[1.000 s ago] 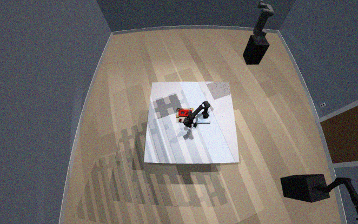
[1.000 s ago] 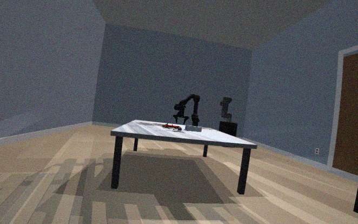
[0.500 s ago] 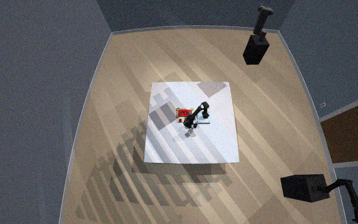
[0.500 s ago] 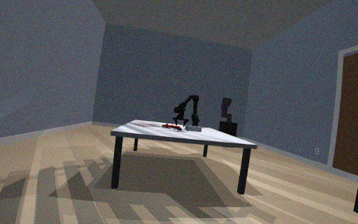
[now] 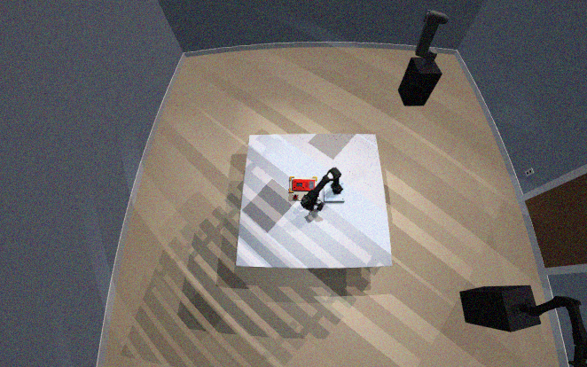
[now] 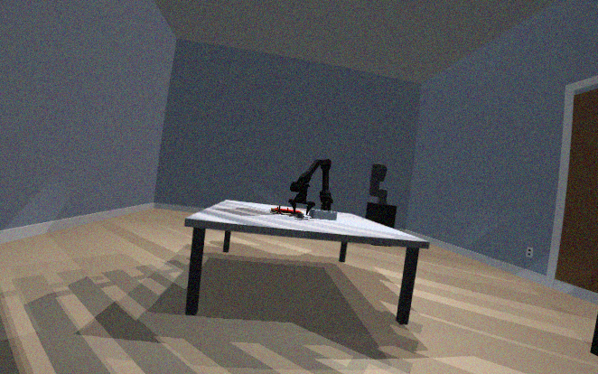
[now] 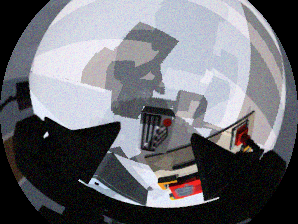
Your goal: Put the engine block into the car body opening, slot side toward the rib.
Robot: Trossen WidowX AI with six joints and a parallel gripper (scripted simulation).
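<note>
My gripper tip is 1 cm past the grey engine block and 1 cm above it.
</note>
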